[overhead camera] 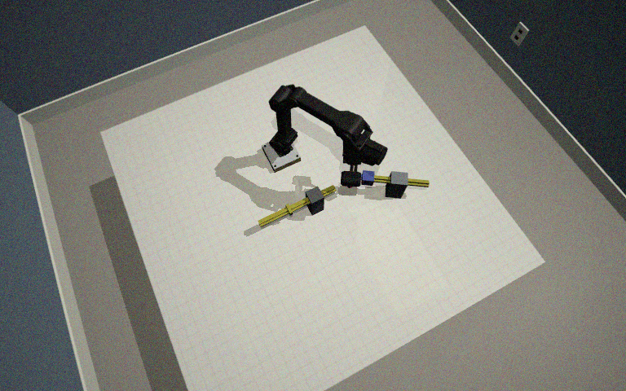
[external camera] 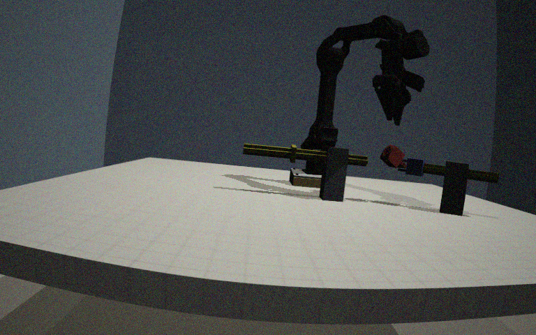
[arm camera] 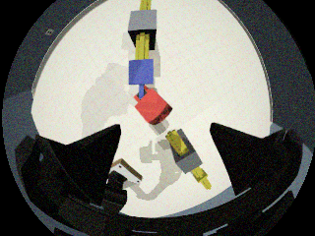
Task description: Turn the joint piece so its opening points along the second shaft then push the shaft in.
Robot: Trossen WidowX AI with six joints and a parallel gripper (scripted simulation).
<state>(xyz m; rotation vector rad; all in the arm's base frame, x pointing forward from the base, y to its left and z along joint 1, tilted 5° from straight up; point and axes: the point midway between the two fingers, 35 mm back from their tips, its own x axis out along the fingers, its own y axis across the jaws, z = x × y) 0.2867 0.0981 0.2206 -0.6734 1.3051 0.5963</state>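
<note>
Now: the red joint piece 1 cm behind my gripper tip, 1 cm to the left of it and 8 cm below it.
</note>
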